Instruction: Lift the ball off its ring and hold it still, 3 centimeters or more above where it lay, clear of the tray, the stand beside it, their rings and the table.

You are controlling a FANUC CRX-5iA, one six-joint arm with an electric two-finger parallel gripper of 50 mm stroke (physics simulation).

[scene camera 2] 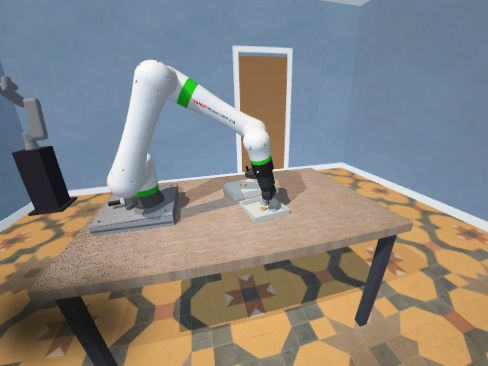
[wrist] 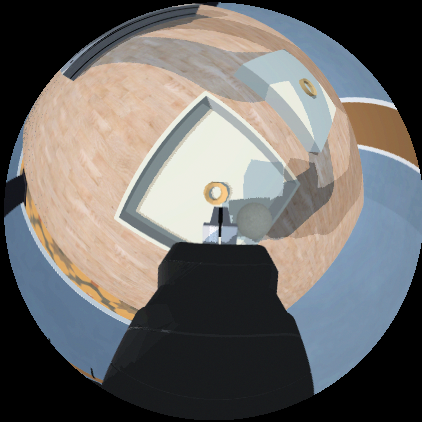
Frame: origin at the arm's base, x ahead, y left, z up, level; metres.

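Where they show: gripper, fingertip midpoint: (scene camera 2: 267,204) (wrist: 220,215); arm's base, origin of the base link: (scene camera 2: 149,201).
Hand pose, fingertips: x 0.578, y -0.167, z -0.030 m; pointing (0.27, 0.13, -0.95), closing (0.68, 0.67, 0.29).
Each offset is from my fingertips to the top centre of the thing. "pt": to the spot under its first point. Level surfaces: height alone.
The grey ball @[dy +0.025, dx +0.046, dz +0.017 m] (wrist: 254,220) (scene camera 2: 274,203) is inside the white tray @[dy +0.015, dx -0.015, dz -0.008 m] (wrist: 175,167) (scene camera 2: 257,217), off to one side of the tray's tan ring @[pt dy +0.008, dx -0.022, dz -0.023 m] (wrist: 207,193) (scene camera 2: 263,208). The ring's middle is empty. In the wrist view the ball is close to the tray's right wall. My gripper (wrist: 220,215) (scene camera 2: 266,203) points down into the tray, its fingers shut together with nothing between them. The fingertips are beside the ball, to its left in the wrist view, and just below the ring there. Whether a finger touches the ball cannot be told.
The pale blue-grey stand (wrist: 256,72) (scene camera 2: 234,191) is beside the tray, with an empty tan ring @[pt dy +0.261, dx -0.054, dz +0.008 m] (wrist: 303,86) (scene camera 2: 243,185) on top. The robot's grey base plate (scene camera 2: 165,216) is at the left of the wooden table @[dz -0.036 m] (scene camera 2: 200,245). The tray's raised walls surround the ball and fingertips.
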